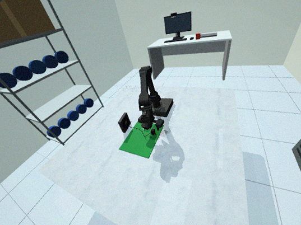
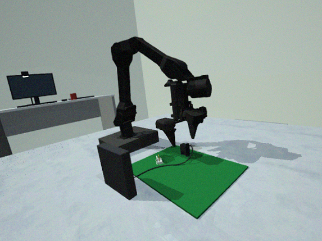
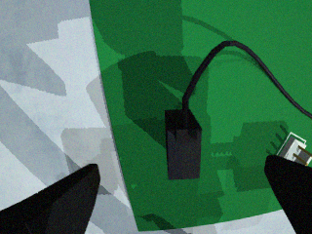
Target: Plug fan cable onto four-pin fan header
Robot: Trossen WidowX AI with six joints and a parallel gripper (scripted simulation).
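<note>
Now: the black plug 30 mm below my gripper tip. From my gripper tip the other things lie so: green board: 70 mm to the right, 60 mm below, 60 mm ahead; then white four-pin header: 100 mm to the right, 50 mm below, 20 mm behind; then black fan: 250 mm to the right, 30 mm ahead, 10 mm above.
</note>
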